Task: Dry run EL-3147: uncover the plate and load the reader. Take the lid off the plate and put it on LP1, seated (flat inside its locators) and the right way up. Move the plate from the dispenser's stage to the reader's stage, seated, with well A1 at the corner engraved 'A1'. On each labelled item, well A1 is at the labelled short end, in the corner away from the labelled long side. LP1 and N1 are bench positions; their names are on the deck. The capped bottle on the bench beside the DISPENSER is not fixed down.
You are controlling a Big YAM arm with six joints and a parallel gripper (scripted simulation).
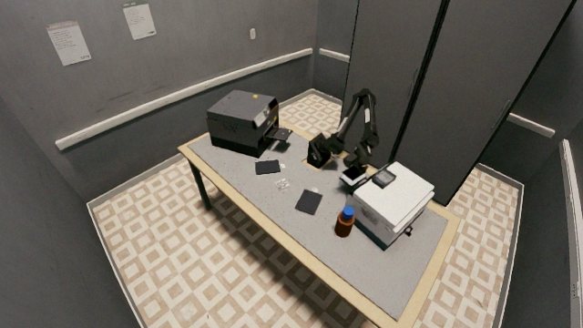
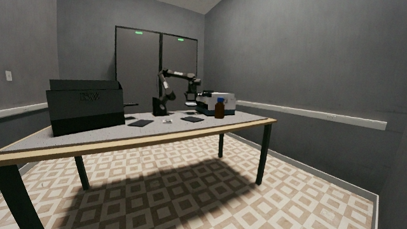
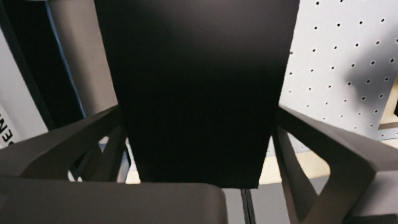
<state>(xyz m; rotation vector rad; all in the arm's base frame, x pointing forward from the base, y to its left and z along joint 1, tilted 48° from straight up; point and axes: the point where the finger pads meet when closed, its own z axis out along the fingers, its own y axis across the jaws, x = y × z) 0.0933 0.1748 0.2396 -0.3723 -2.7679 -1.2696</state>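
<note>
Right now the white multi-well plate is 4 cm below my hand. The rest, counted from my hand: dark lid (right at my hand); then dark flat pad (26 cm ahead, 13 cm to the right, 13 cm below); then brown capped bottle (31 cm ahead, 12 cm to the left, 3 cm below).
</note>
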